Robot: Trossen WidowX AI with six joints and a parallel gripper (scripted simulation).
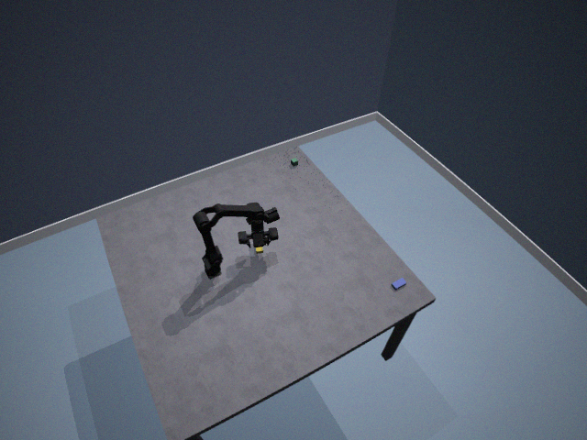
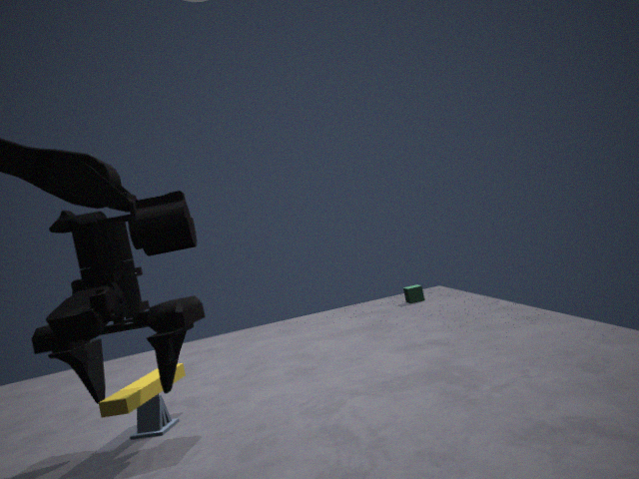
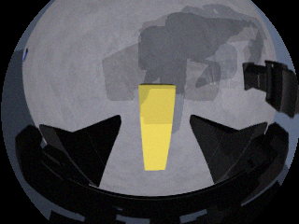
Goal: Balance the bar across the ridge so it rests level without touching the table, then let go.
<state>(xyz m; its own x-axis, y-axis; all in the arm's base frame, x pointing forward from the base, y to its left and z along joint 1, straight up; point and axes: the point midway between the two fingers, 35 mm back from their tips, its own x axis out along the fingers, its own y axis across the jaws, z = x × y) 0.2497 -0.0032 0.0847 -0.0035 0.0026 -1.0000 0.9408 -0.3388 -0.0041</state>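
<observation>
The bar is 10 mm ahead of my gripper tip and 30 mm to the left of it. From my gripper tip the other things lie so: green cube: 490 mm ahead, 500 mm to the left, 30 mm below; flat blue block: 490 mm ahead, 500 mm to the right, 40 mm below.
</observation>
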